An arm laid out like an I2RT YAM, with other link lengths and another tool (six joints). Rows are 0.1 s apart.
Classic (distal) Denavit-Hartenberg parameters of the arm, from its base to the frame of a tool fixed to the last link. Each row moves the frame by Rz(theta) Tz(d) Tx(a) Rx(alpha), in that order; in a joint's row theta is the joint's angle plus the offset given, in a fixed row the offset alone. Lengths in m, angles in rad.
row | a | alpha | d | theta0
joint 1 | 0.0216 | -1.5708 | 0.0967 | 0
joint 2 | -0.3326 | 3.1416 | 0 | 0
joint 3 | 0.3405 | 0 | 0 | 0.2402
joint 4 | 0.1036 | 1.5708 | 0.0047 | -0.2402
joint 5 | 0 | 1.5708 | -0.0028 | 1.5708
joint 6 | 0.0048 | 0.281 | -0.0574 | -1.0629
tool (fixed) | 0 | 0 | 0.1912 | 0
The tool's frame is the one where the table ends.
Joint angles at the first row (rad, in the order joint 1, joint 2, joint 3, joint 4, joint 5, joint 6):
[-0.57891 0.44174 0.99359 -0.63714 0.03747 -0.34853]
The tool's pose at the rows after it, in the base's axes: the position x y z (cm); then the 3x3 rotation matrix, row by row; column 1 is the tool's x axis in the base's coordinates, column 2 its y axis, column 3 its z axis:
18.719 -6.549 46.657; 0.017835 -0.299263 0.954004; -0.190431 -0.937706 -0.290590; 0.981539 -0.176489 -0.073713
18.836 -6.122 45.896; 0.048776 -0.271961 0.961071; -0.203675 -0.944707 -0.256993; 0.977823 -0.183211 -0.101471
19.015 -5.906 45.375; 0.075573 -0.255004 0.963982; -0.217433 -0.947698 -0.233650; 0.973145 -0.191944 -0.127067
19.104 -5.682 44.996; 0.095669 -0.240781 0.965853; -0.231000 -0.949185 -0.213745; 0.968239 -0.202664 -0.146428
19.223 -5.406 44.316; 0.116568 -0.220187 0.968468; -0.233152 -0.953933 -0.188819; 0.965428 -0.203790 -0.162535
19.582 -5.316 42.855; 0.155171 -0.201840 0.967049; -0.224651 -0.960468 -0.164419; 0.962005 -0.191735 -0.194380
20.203 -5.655 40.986; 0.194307 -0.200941 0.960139; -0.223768 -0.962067 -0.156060; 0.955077 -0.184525 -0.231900
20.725 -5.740 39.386; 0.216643 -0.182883 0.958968; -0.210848 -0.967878 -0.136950; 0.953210 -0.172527 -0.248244
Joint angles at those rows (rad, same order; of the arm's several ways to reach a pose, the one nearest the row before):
[-0.57898 0.44177 0.98297 -0.66126 -0.00477 -0.35770]
[-0.57930 0.44176 0.97908 -0.68628 -0.03835 -0.36355]
[-0.57921 0.44905 0.98144 -0.70894 -0.06047 -0.36657]
[-0.57832 0.45406 0.98429 -0.72904 -0.07845 -0.36585]
[-0.57836 0.45123 0.97303 -0.73726 -0.10203 -0.37532]
[-0.57864 0.44792 0.94499 -0.74124 -0.12258 -0.40372]
[-0.57864 0.44941 0.90636 -0.73674 -0.12545 -0.42609]
[-0.57838 0.44201 0.86129 -0.71272 -0.14150 -0.44916]

